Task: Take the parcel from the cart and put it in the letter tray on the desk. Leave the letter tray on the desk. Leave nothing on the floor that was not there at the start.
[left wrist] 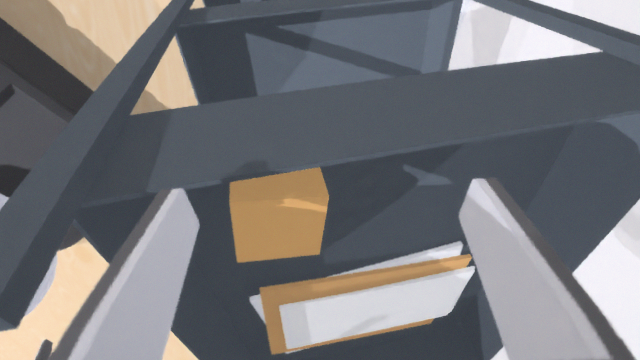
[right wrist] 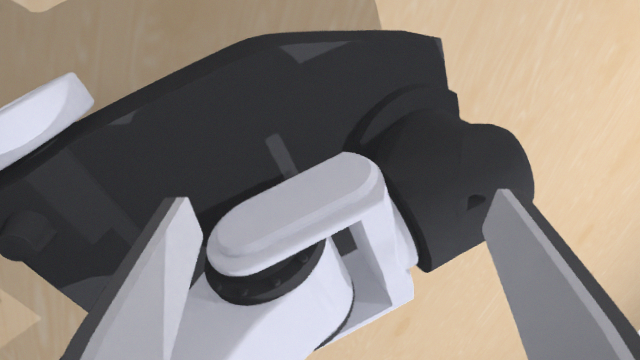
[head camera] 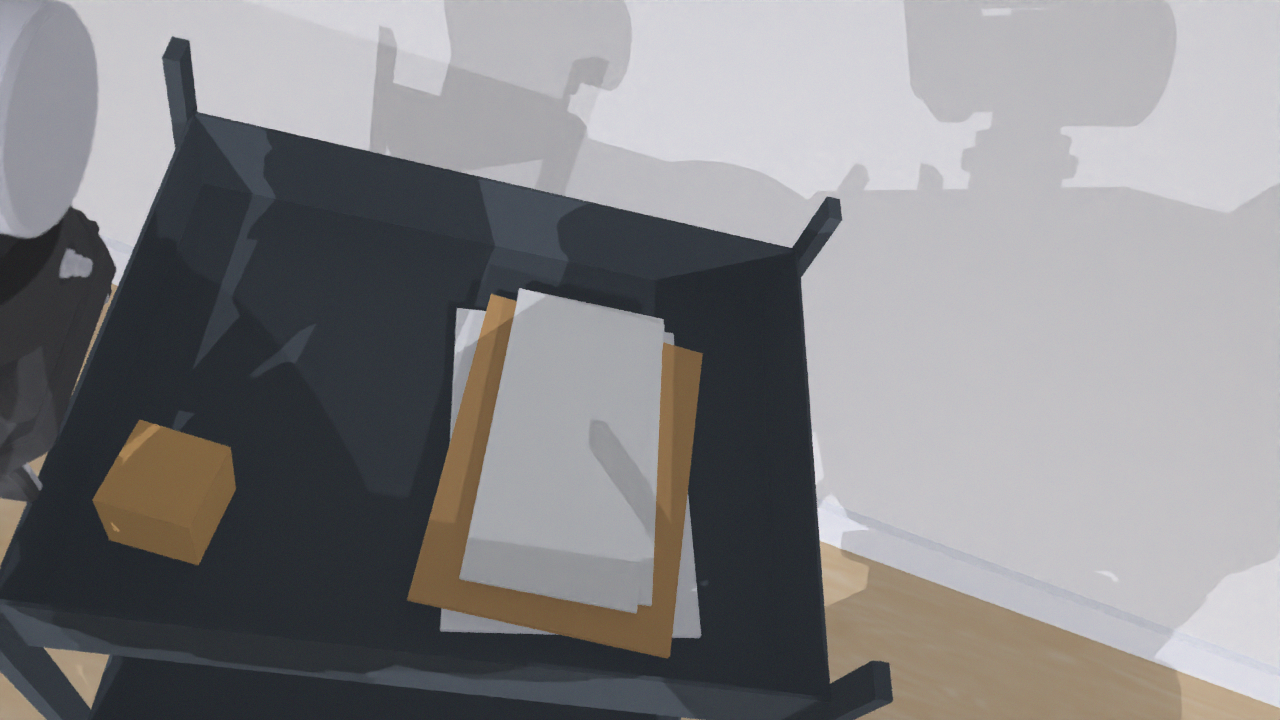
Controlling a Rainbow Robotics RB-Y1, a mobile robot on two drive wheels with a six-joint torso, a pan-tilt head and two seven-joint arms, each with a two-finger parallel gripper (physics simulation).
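Places are measured from the robot's base along level axes (x ahead, y left, z up), in centimetres.
Pixels of known places: left gripper, fingertip midpoint: [left wrist: 327,202] [head camera: 55,387]; right gripper, fingertip midpoint: [left wrist: 24,355] [right wrist: 341,213].
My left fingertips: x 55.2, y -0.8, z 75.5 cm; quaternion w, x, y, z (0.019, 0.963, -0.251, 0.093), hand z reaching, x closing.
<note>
Ahead of a thing's pixels: the offset from my left fingertips to its top centre.
The parcel, a small orange-brown box {dx -4.4, dy -3.7, dz -3.5 cm} [head camera: 174,483] [left wrist: 280,227], lies in the top shelf of the dark blue-grey cart [head camera: 358,179] [left wrist: 350,115], near the lower left corner in the head view and close to the cart's wall in the left wrist view. My left gripper [left wrist: 327,202] is open and empty. It is above the cart, with the parcel in view between its fingers but away from them. My right gripper [right wrist: 341,213] is open and empty, pointing down over my own base, away from the cart. The letter tray and the desk do not show.
A stack of white and brown envelopes {dx -7.7, dy -27.8, dz -7.5 cm} [head camera: 572,402] [left wrist: 375,310] lies on the same shelf beside the parcel. Corner posts [head camera: 819,234] rise above the cart's walls. A pale wall [head camera: 1029,358] stands behind the cart. Part of my left arm [head camera: 44,125] shows at the left edge of the head view.
</note>
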